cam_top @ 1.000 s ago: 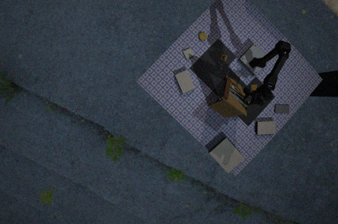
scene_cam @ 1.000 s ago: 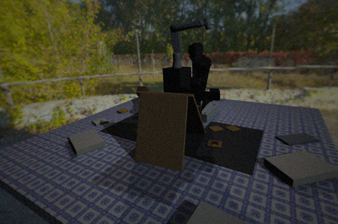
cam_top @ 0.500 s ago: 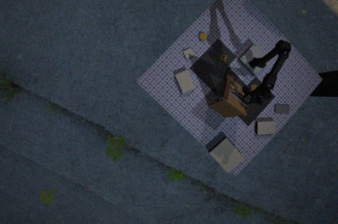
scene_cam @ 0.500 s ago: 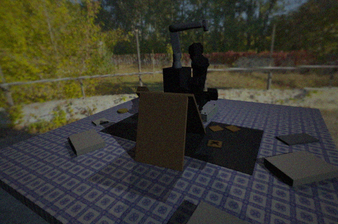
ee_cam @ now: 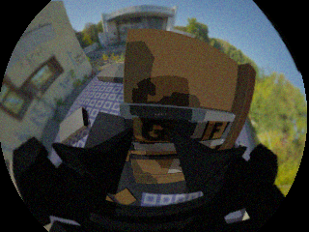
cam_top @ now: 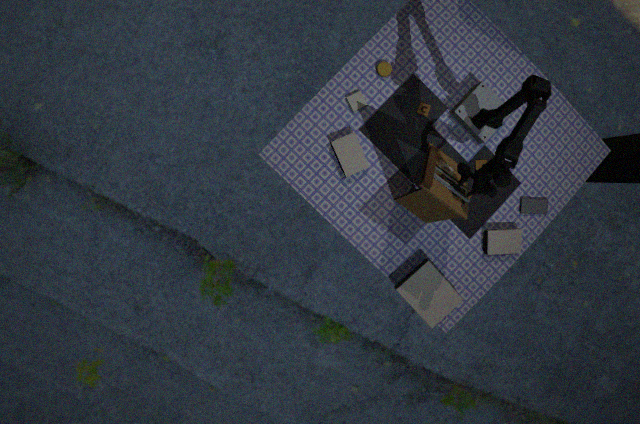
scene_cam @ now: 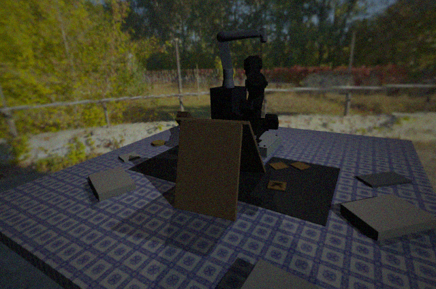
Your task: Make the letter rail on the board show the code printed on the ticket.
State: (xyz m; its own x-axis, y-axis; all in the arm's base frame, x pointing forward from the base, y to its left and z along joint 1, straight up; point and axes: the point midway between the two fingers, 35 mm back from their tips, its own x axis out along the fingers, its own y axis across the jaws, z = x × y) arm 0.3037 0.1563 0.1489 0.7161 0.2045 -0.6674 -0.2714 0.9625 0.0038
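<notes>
The letter tile marked f is 11 cm to the right of my gripper tip and 3 cm ahead of it. Round my gripper tip: letter tile marked g right at my gripper tip; brown letter board 7 cm below, 6 cm to the right, 4 cm ahead; dark mat 17 cm below, 14 cm to the right, 13 cm behind.
</notes>
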